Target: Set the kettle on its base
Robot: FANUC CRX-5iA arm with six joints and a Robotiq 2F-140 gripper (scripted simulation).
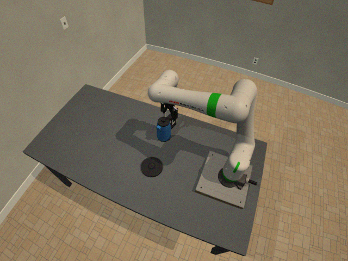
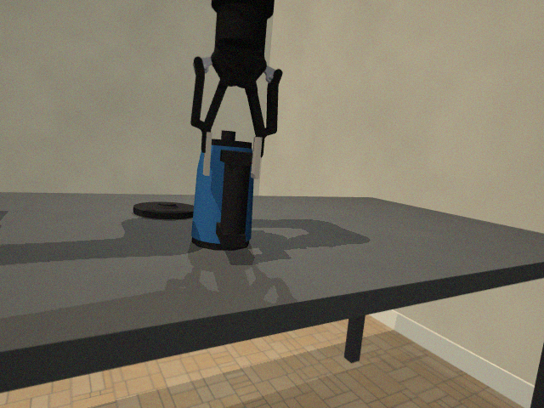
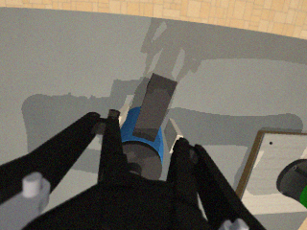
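Right now the blue kettle is 1 cm ahead of my hand, 3 cm to the left of it and 6 cm below it. Also, from my hand: round black base (2 cm behind, 33 cm to the left, 14 cm below).
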